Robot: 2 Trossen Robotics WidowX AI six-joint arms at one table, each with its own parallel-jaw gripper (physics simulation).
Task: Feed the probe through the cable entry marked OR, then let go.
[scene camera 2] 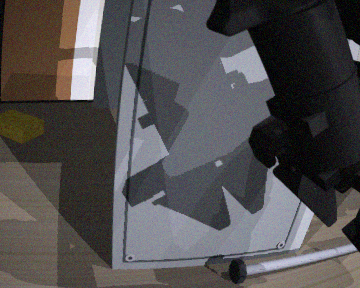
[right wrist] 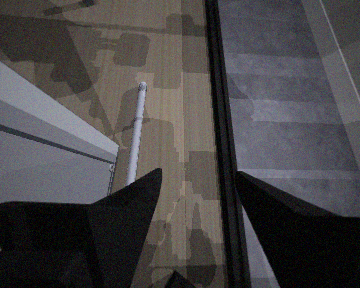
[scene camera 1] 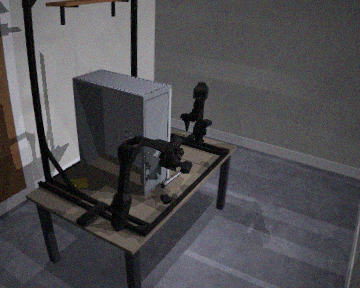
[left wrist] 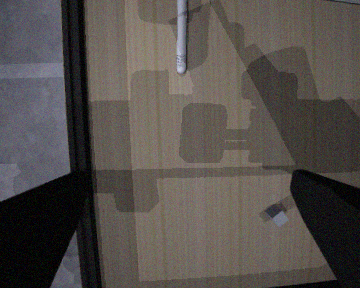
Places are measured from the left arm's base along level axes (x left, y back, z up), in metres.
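Pixels of known places: left gripper, fingertip midpoint: (scene camera 1: pixel 193 133) (left wrist: pixel 190 180); right gripper, fingertip midpoint: (scene camera 2: pixel 350 239) (right wrist: pixel 198 174) (scene camera 1: pixel 180 171); left arm's base, origin of the base link: (scene camera 1: pixel 198 141); right arm's base, origin of the base link: (scene camera 1: pixel 119 222).
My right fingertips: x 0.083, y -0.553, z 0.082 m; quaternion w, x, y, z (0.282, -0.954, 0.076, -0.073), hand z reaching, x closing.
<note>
Ahead of a thing's pixels: the offset from my right fingertips to its middle.
The probe, a light grey rod @(dx -0.066, dy +0.061, dz -0.092 m) (scene camera 1: pixel 172 179) (scene camera 2: pixel 300 259) (left wrist: pixel 181 40) (right wrist: pixel 136 135) with a black cap at one end, lies on the table along the foot of the grey cabinet (scene camera 1: pixel 110 115) (scene camera 2: pixel 200 245) (right wrist: pixel 40 155). My right gripper (scene camera 2: pixel 342 227) (right wrist: pixel 198 174) is partly open and empty, above the table beside the cabinet; in the right wrist view its left finger hides the probe's near part. My left gripper (scene camera 1: pixel 195 129) (left wrist: pixel 190 180) is wide open and empty, above the table beyond the probe's plain end. I cannot make out the cable entry marked OR or its label.
A small dark block @(dx -0.020, dy -0.146, dz -0.093 m) (scene camera 1: pixel 166 199) lies near the table's front edge. A yellow block @(dx -0.524, dy -0.237, dz -0.087 m) (scene camera 1: pixel 80 183) (scene camera 2: pixel 21 126) lies beside the cabinet's open side. A small white-and-dark piece @(dx -0.139, dy +0.373, dz -0.088 m) (left wrist: pixel 277 215) lies near my left gripper's right finger. A black rail (left wrist: pixel 77 125) (right wrist: pixel 220 100) runs along the table edge.
</note>
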